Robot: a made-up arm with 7 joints.
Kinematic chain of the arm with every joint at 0, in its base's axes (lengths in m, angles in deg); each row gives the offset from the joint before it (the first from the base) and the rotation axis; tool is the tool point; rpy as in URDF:
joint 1: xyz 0 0 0.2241 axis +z
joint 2: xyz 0 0 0 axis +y
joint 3: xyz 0 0 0.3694 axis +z
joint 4: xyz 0.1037 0 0 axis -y
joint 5: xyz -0.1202 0 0.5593 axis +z
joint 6: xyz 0 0 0 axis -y
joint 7: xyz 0.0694 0 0 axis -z
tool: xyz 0 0 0 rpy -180 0 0
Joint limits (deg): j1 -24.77..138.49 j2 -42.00..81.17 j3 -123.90..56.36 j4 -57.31..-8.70 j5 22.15..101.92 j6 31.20..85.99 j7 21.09..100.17
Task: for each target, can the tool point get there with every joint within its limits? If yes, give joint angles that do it. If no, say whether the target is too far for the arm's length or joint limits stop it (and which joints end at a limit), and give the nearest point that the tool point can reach.
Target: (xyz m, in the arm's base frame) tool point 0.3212 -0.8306 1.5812
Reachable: no: too far | nearest point 0.2026 -0.5239 1.0801 | short by 0.599 m
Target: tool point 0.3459 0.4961 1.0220
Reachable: yes | joints 44.78 9.90 11.44 -43.51 37.65 65.92 39.44
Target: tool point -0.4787 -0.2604 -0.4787
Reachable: no: joint limits stop it (at a limit: joint 1, joint 2, joint 4, joint 5, joint 6) | nearest point -0.8236 0.2890 -0.1209 | short by 0.741 m
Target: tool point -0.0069 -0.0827 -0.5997
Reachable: no: joint limits stop it (at a limit: joint 1, joint 2, joint 4, joint 5, joint 6) | nearest point 0.7256 -0.3943 -0.2220 | short by 0.881 m
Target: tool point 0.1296 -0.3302 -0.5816
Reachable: no: joint limits stop it (at a limit: joint 1, joint 2, joint 4, joint 5, joint 6) | nearest point 0.6780 -0.4898 -0.2017 | short by 0.686 m
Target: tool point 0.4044 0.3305 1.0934
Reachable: yes | joints 76.87 20.09 -78.83 -30.78 63.34 64.75 59.63
